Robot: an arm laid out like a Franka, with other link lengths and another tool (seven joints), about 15 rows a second.
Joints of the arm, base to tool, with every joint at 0 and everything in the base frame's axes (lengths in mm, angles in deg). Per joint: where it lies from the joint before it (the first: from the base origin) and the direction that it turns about. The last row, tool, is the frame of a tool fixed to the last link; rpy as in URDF.
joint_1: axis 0 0 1 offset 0.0 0.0 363.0
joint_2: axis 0 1 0 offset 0.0 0.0 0.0
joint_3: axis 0 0 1 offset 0.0 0.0 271.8
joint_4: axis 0 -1 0 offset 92.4 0.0 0.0
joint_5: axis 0 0 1 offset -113.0 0.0 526.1
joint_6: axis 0 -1 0 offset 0.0 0.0 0.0
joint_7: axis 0 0 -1 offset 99.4 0.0 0.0
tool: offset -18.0 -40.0 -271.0 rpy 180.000 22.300 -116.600
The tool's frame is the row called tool.
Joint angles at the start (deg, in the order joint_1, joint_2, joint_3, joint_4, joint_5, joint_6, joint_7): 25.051, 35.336, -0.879, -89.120, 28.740, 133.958, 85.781
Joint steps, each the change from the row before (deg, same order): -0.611, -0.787, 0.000, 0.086, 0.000, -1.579, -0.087; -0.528, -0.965, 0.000, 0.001, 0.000, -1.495, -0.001; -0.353, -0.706, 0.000, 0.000, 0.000, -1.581, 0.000; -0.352, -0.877, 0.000, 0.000, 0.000, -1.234, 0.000; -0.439, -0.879, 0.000, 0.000, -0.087, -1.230, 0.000; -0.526, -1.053, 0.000, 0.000, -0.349, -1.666, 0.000; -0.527, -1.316, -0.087, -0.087, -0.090, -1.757, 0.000; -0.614, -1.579, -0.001, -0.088, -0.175, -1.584, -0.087; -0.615, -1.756, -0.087, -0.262, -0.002, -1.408, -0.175; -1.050, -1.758, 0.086, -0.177, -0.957, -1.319, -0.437; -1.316, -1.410, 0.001, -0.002, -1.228, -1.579, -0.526
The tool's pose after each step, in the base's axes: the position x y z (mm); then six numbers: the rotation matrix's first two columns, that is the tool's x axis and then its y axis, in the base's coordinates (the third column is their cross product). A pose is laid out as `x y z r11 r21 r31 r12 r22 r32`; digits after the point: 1 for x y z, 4 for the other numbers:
738.1 420.6 100.5 -0.8710 0.4011 -0.2836 0.2743 0.8761 0.3964
738.9 415.6 112.7 -0.8738 0.4012 -0.2746 0.2767 0.8748 0.3977
736.9 412.3 121.1 -0.8795 0.3975 -0.2617 0.2779 0.8754 0.3956
736.9 409.2 132.4 -0.8819 0.3962 -0.2554 0.2779 0.8746 0.3973
737.5 404.6 143.7 -0.8839 0.3953 -0.2501 0.2782 0.8741 0.3981
737.0 398.3 156.5 -0.8879 0.3900 -0.2439 0.2762 0.8761 0.3952
736.7 391.5 172.5 -0.8907 0.3882 -0.2365 0.2766 0.8758 0.3956
737.5 384.5 192.3 -0.8919 0.3860 -0.2357 0.2733 0.8752 0.3993
738.5 376.5 213.0 -0.8913 0.3866 -0.2367 0.2710 0.8730 0.4055
741.8 361.7 233.1 -0.8906 0.3793 -0.2510 0.2602 0.8775 0.4029
745.5 341.1 249.1 -0.8903 0.3714 -0.2634 0.2527 0.8844 0.3925

